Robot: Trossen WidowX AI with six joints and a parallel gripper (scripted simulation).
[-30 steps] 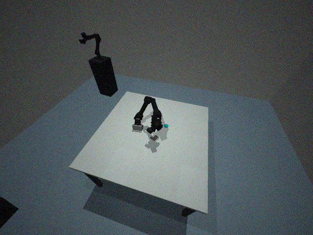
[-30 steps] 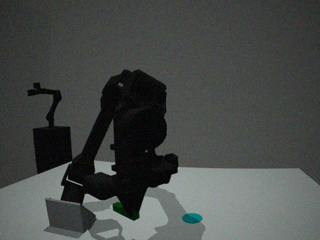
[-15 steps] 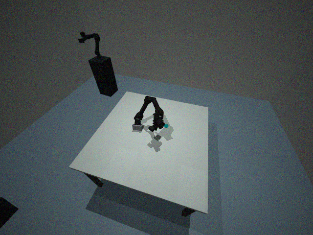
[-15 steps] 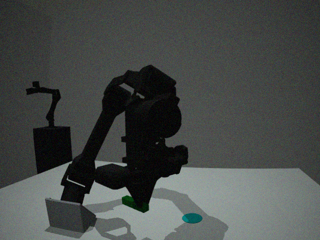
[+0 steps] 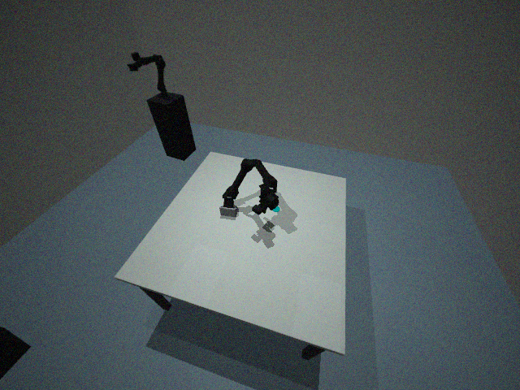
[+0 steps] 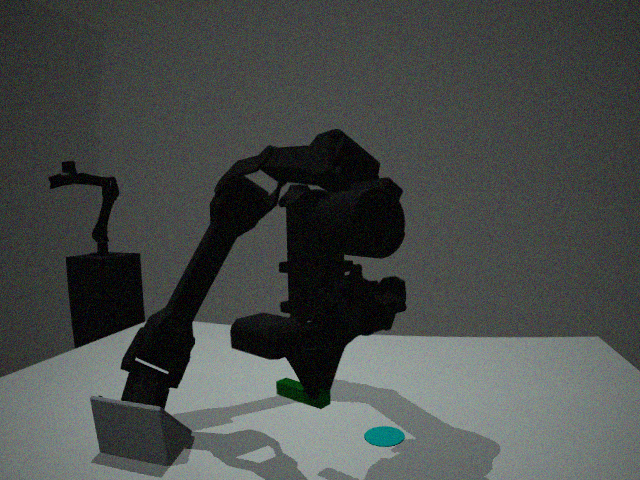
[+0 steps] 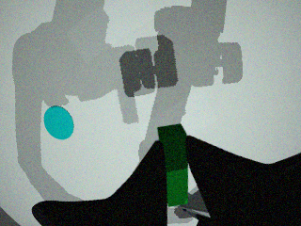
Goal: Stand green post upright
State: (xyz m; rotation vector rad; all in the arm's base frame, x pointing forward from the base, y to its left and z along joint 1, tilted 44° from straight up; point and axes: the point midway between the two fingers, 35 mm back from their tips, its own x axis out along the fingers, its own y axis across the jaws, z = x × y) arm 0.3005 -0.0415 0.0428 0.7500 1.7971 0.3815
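My gripper tip is now 16 cm to the right of the cyan circle, 13 cm above it and 4 cm short of it. The rest, counted from my gripper tip: green post (2 cm behind, 1 cm to the left).
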